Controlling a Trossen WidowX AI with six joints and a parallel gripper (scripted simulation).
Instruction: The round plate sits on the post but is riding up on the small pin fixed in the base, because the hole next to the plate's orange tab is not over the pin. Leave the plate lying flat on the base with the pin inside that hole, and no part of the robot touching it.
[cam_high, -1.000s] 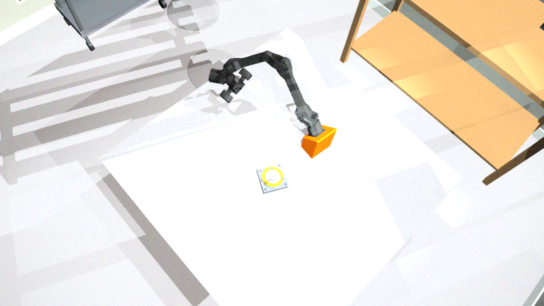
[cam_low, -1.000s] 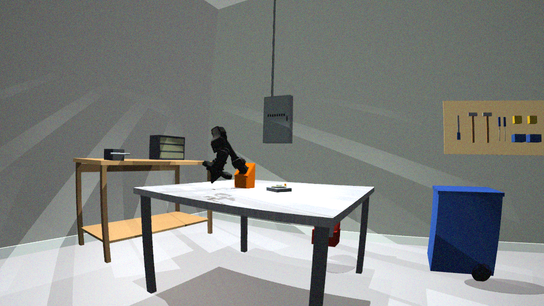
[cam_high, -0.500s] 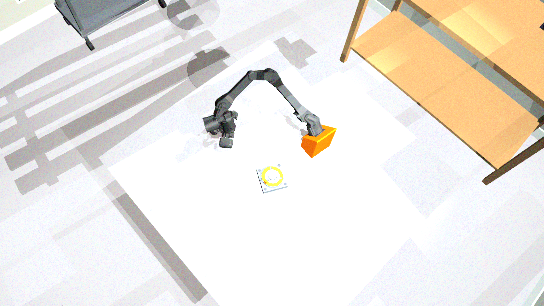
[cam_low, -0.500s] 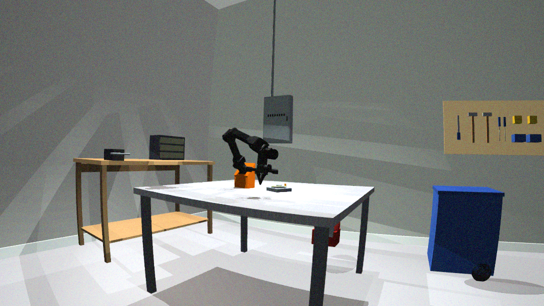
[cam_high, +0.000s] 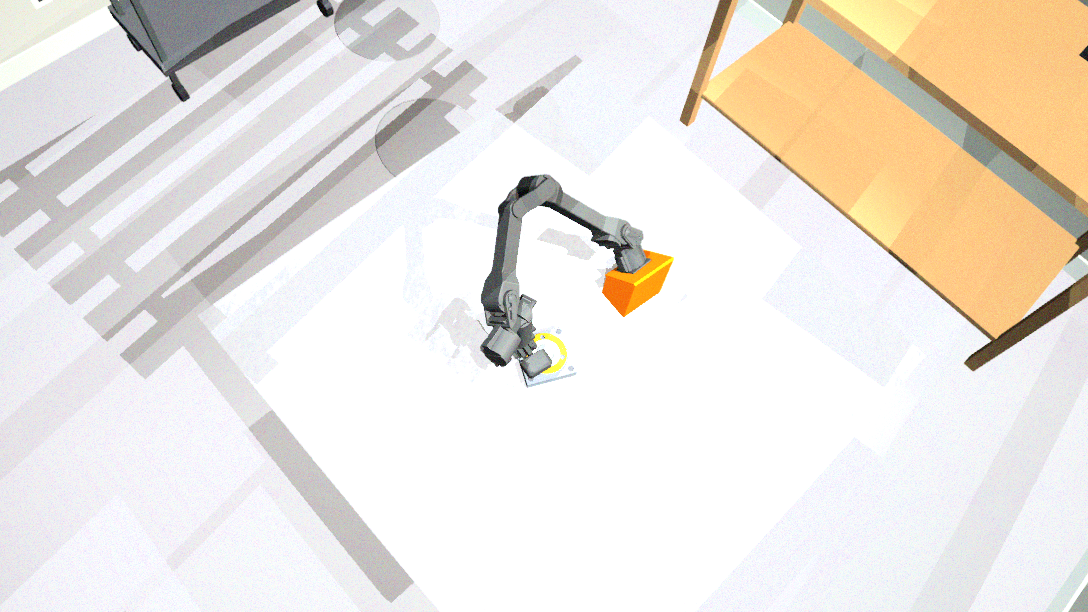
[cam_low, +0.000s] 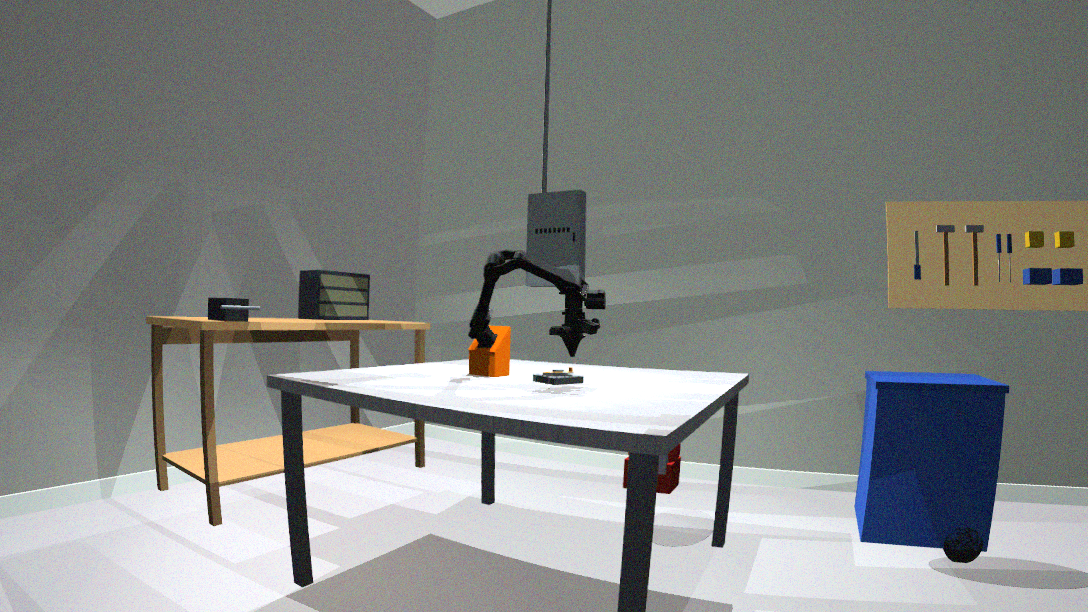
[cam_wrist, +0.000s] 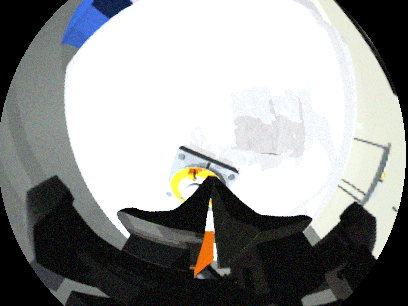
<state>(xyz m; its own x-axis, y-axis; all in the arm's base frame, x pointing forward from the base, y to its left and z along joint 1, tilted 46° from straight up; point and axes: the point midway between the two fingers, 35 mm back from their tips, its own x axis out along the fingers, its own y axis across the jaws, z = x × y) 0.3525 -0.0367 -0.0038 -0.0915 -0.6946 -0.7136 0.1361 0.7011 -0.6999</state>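
The square grey base is 7 cm below my gripper tip, 7 cm behind it and 3 cm to the left of it.
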